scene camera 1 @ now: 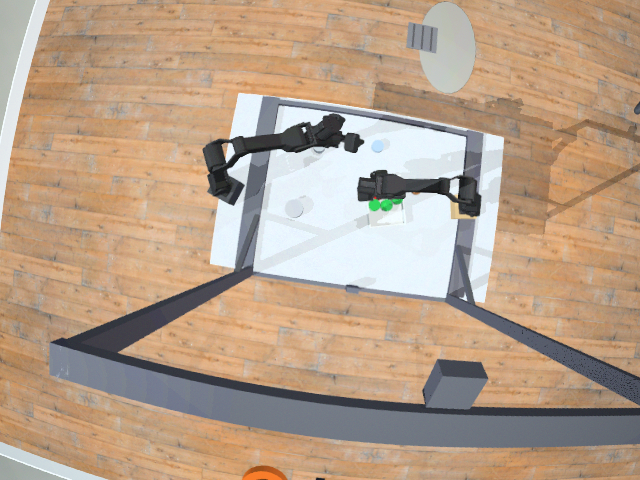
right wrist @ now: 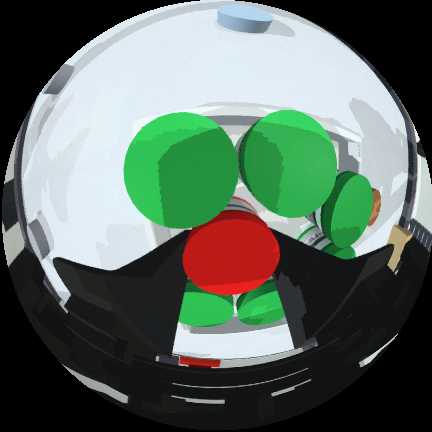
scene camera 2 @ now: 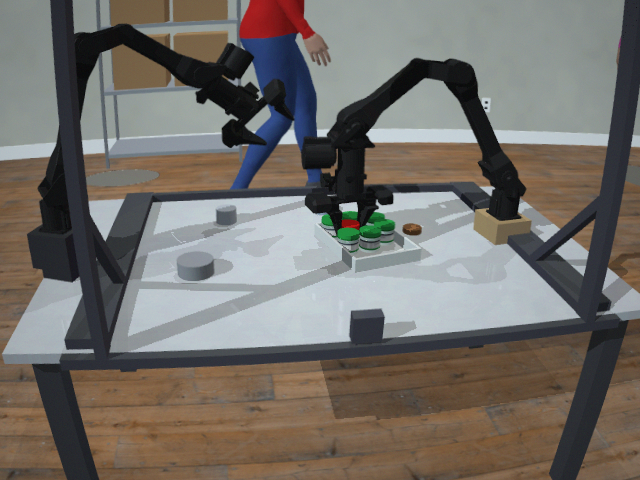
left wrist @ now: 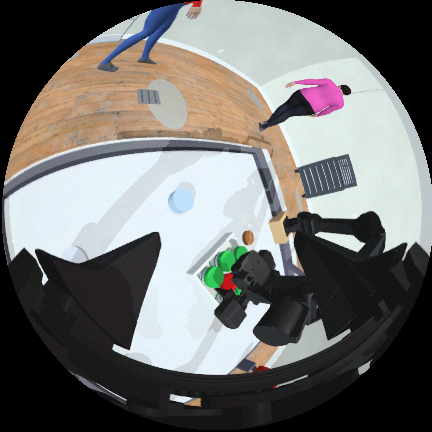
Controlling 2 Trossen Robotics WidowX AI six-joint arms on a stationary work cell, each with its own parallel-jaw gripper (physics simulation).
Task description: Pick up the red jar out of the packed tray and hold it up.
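Places are measured from the left arm's base along level axes (x ahead, y left, z up), in millimetres.
Pixels of known places: left gripper, between the fingertips: (scene camera 2: 279,131) (left wrist: 229,238); right gripper, between the fingertips: (right wrist: 227,235) (left wrist: 220,281); left arm's base, origin of its link: (scene camera 1: 223,186) (scene camera 2: 59,227); right arm's base, origin of its link: (scene camera 1: 465,206) (scene camera 2: 503,214) (left wrist: 286,225).
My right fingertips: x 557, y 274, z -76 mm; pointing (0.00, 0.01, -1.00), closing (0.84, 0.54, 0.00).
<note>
For each thing: its top centre in the pictures, then the offset to it from my right fingertips.
- red jar, centre of its top: (right wrist: 232,264) (scene camera 2: 348,223) (left wrist: 229,283) dx +0, dy +0, dz +29 mm
- white tray, centre of its top: (right wrist: 267,274) (scene camera 2: 366,235) (left wrist: 234,281) (scene camera 1: 385,201) dx +40, dy -8, dz +8 mm
- pale blue disc, centre of its top: (left wrist: 183,199) (scene camera 1: 378,145) dx -95, dy +186, dz +4 mm
- brown disc, centre of its top: (right wrist: 373,208) (scene camera 2: 412,226) (left wrist: 249,237) dx +135, dy +106, dz -8 mm
- dark block, centre of its top: (scene camera 2: 367,312) (right wrist: 167,369) (scene camera 1: 352,290) (left wrist: 251,367) dx +91, dy -389, dz +37 mm
The red jar (scene camera 2: 350,224) (left wrist: 227,281) (right wrist: 231,255) stands upright among several green-lidded jars (scene camera 1: 386,205) (scene camera 2: 369,235) (left wrist: 214,276) (right wrist: 181,170) in the white tray (scene camera 1: 387,224) (scene camera 2: 387,259). My right gripper (scene camera 2: 349,226) (right wrist: 227,235) points down from above and is shut on the red jar, one finger against each side of its lid. The jar's lower part is mostly hidden, and it is still down at the height of its neighbours. My left gripper (scene camera 2: 278,131) (left wrist: 229,238) is open and empty, high above the table, well away from the tray.
A pale blue disc (scene camera 1: 377,146) (left wrist: 181,200) (right wrist: 245,18) lies beyond the tray. Two grey cylinders (scene camera 2: 195,265) (scene camera 2: 225,214) stand at the left in scene camera 2. A brown disc (scene camera 2: 412,228) lies right of the tray. A dark block (scene camera 2: 367,325) is at the front edge.
</note>
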